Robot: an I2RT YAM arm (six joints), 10 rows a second.
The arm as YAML. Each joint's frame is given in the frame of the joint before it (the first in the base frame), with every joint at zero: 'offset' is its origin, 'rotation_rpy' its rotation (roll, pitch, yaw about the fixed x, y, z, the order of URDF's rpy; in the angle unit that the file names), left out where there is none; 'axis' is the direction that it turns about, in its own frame. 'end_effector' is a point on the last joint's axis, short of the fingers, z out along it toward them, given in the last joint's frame.
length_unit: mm
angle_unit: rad
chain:
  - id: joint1
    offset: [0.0, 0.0, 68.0]
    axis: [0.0, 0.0, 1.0]
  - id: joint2
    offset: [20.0, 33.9, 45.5]
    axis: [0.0, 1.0, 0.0]
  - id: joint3
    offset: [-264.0, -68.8, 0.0]
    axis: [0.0, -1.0, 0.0]
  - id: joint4
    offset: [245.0, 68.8, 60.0]
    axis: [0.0, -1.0, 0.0]
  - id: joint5
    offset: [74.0, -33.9, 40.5]
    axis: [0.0, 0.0, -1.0]
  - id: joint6
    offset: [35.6, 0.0, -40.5]
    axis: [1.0, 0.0, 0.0]
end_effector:
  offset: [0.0, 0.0, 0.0]
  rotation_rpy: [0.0, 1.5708, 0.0]
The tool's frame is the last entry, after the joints.
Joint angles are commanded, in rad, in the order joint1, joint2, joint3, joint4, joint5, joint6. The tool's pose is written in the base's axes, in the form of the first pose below.
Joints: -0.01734, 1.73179, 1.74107, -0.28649, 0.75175, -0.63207
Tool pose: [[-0.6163, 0.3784, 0.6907, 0.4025], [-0.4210, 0.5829, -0.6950, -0.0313], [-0.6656, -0.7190, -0.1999, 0.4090], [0, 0, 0, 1]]
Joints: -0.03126, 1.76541, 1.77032, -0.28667, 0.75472, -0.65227
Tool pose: [[-0.6339, 0.3721, 0.6780, 0.4108], [-0.4226, 0.5676, -0.7066, -0.0372], [-0.6477, -0.7344, -0.2025, 0.4059], [0, 0, 0, 1]]
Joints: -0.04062, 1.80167, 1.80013, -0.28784, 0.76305, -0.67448
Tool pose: [[-0.6543, 0.3618, 0.6640, 0.4197], [-0.4251, 0.5502, -0.7187, -0.0417], [-0.6254, -0.7526, -0.2062, 0.4017], [0, 0, 0, 1]]
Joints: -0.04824, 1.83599, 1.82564, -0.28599, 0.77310, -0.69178
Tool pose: [[-0.6722, 0.3543, 0.6501, 0.4282], [-0.4247, 0.5347, -0.7306, -0.0456], [-0.6065, -0.7672, -0.2090, 0.3967], [0, 0, 0, 1]]
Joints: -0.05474, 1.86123, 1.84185, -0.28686, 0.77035, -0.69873
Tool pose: [[-0.6822, 0.3441, 0.6451, 0.4346], [-0.4249, 0.5315, -0.7328, -0.0486], [-0.5950, -0.7741, -0.2164, 0.3917], [0, 0, 0, 1]]
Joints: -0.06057, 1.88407, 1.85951, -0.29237, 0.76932, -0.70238
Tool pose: [[-0.6918, 0.3358, 0.6392, 0.4401], [-0.4230, 0.5290, -0.7357, -0.0515], [-0.5852, -0.7793, -0.2239, 0.3876], [0, 0, 0, 1]]
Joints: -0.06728, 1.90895, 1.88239, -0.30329, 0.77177, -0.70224
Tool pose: [[-0.7031, 0.3306, 0.6296, 0.4456], [-0.4166, 0.5261, -0.7414, -0.0549], [-0.5763, -0.7836, -0.2321, 0.3838], [0, 0, 0, 1]]
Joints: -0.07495, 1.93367, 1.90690, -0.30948, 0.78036, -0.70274
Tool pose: [[-0.7135, 0.3333, 0.6163, 0.4508], [-0.4070, 0.5188, -0.7518, -0.0590], [-0.5703, -0.7872, -0.2345, 0.3810], [0, 0, 0, 1]]
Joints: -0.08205, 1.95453, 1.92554, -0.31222, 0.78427, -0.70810
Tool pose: [[-0.7225, 0.3310, 0.6070, 0.4554], [-0.4026, 0.5123, -0.7586, -0.0627], [-0.5621, -0.7924, -0.2369, 0.3780], [0, 0, 0, 1]]
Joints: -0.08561, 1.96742, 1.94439, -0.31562, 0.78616, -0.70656
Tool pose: [[-0.7227, 0.3369, 0.6035, 0.4580], [-0.3984, 0.5105, -0.7620, -0.0646], [-0.5648, -0.7912, -0.2347, 0.3784], [0, 0, 0, 1]]
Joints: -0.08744, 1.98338, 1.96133, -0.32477, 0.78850, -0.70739
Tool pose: [[-0.7292, 0.3318, 0.5985, 0.4613], [-0.3959, 0.5087, -0.7645, -0.0658], [-0.5581, -0.7944, -0.2396, 0.3762], [0, 0, 0, 1]]
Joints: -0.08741, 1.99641, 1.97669, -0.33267, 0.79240, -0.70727
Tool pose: [[-0.7338, 0.3292, 0.5943, 0.4640], [-0.3937, 0.5069, -0.7669, -0.0661], [-0.5537, -0.7966, -0.2423, 0.3749], [0, 0, 0, 1]]
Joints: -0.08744, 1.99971, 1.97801, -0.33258, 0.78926, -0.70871
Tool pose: [[-0.7341, 0.3253, 0.5961, 0.4650], [-0.3958, 0.5083, -0.7648, -0.0661], [-0.5518, -0.7974, -0.2444, 0.3739], [0, 0, 0, 1]]
